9 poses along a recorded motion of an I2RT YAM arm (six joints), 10 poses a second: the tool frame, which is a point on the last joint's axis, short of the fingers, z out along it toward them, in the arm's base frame.
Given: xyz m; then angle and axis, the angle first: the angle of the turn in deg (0 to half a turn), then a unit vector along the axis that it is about.
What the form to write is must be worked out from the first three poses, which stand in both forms.
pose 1, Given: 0.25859 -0.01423 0.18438 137.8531 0.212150 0.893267 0.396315
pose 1, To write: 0.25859 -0.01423 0.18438 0.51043 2.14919 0.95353
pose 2, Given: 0.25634 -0.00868 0.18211 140.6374 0.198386 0.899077 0.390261
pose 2, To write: 0.25634 -0.00868 0.18211 0.48696 2.20686 0.95793
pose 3, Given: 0.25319 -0.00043 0.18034 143.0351 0.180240 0.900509 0.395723
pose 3, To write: 0.25319 -0.00043 0.18034 0.44996 2.24806 0.98790
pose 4, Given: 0.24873 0.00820 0.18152 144.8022 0.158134 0.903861 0.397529
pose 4, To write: 0.24873 0.00820 0.18152 0.39965 2.28431 1.00466
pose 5, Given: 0.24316 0.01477 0.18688 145.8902 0.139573 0.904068 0.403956
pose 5, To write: 0.24316 0.01477 0.18688 0.35539 2.30200 1.02858
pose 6, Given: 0.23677 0.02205 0.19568 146.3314 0.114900 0.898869 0.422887
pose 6, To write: 0.23677 0.02205 0.19568 0.29345 2.29568 1.08004
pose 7, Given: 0.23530 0.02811 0.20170 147.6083 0.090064 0.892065 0.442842
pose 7, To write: 0.23530 0.02811 0.20170 0.23203 2.29818 1.14087
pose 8, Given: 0.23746 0.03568 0.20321 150.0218 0.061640 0.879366 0.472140
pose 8, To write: 0.23746 0.03568 0.20321 0.16140 2.30251 1.23624
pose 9, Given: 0.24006 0.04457 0.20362 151.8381 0.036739 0.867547 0.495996
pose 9, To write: 0.24006 0.04457 0.20362 0.09736 2.29906 1.31443
